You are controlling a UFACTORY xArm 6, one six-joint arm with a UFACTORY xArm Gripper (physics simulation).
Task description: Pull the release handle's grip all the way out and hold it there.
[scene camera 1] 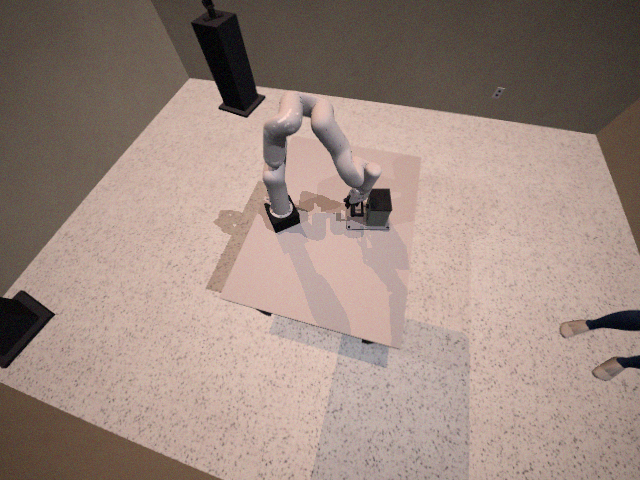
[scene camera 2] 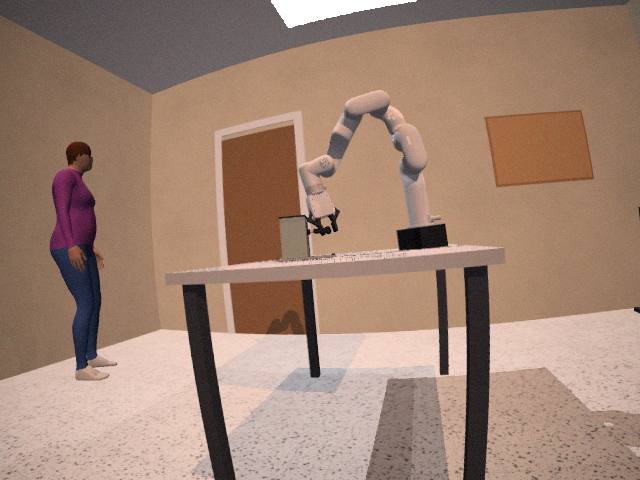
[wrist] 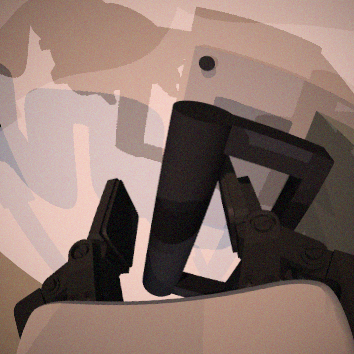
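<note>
The release handle's grip (wrist: 182, 200) is a thick dark round bar on a black rectangular frame (wrist: 280, 142). The handle also shows small in scene camera 1 (scene camera 1: 357, 211) and scene camera 2 (scene camera 2: 322, 231). It sticks out from the side of a grey-green box with a dark top (scene camera 1: 379, 200) (scene camera 2: 294, 237) (wrist: 332, 200). My gripper (scene camera 1: 352, 200) (scene camera 2: 326, 225) (wrist: 172, 188) is partly open, its fingers on either side of the grip. In the wrist view a gap shows left of the bar; the right finger reaches inside the frame, near the bar. Nothing is clamped.
The box stands on a pale base plate (wrist: 245, 75) with dark bolts, on the table (scene camera 1: 310, 268) (scene camera 2: 336, 272). The arm's black base (scene camera 1: 282, 219) (scene camera 2: 422, 237) is at the table's other side. A person (scene camera 2: 74, 217) stands on the floor away from the table.
</note>
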